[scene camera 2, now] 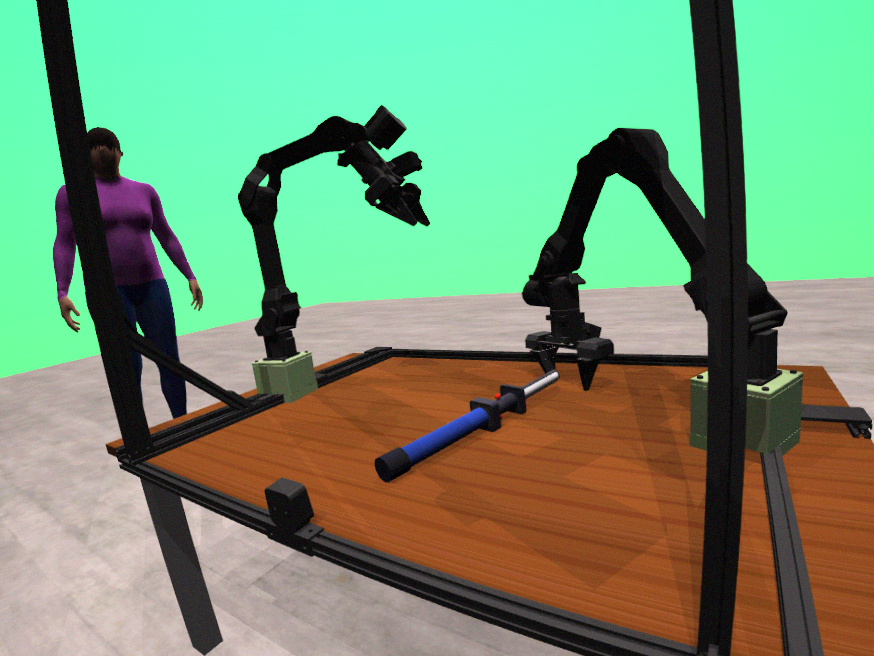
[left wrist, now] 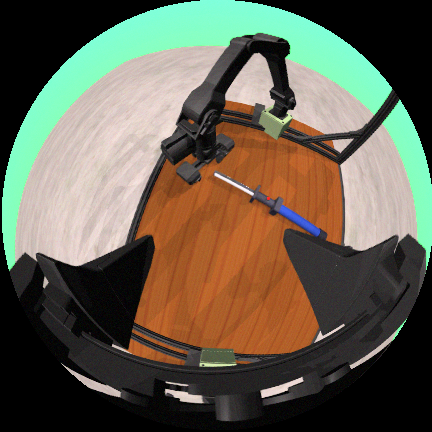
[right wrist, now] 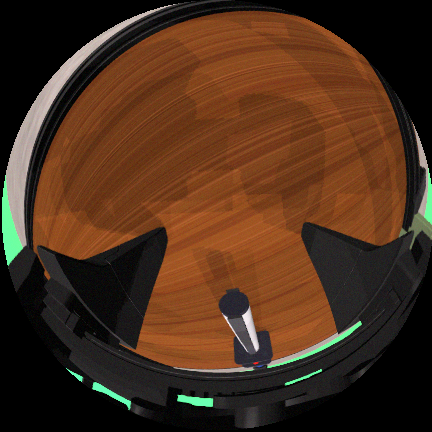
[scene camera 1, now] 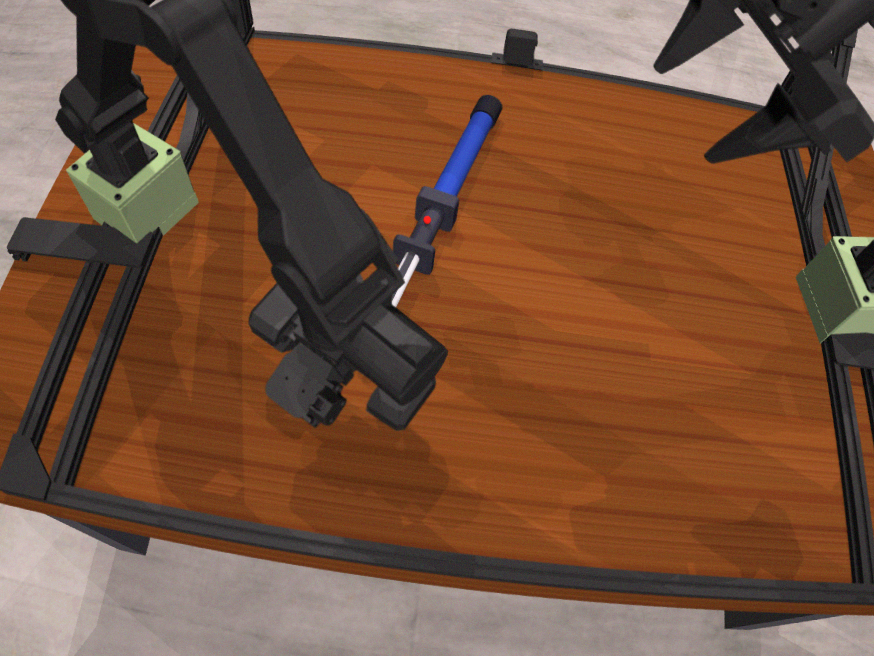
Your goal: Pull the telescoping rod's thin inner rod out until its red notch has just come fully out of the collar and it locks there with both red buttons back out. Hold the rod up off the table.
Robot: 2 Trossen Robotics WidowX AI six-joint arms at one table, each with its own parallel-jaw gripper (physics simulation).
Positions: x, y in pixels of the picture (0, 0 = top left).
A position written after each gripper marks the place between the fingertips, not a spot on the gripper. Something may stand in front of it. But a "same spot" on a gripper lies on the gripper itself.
left gripper: scene camera 2; left wrist; scene camera 1 681, 112; not seen in the right wrist view (out of frame)
right gripper: scene camera 2 568, 386; left wrist 208, 170; right wrist 236, 232; scene camera 1 345, 384
telescoping rod: scene camera 2; left wrist 276, 206; right wrist; scene camera 1 440, 203
same spot on left gripper: (scene camera 2: 409, 210) = (left wrist: 314, 238)
same spot on telescoping rod: (right wrist: 263, 355) = (scene camera 2: 516, 391)
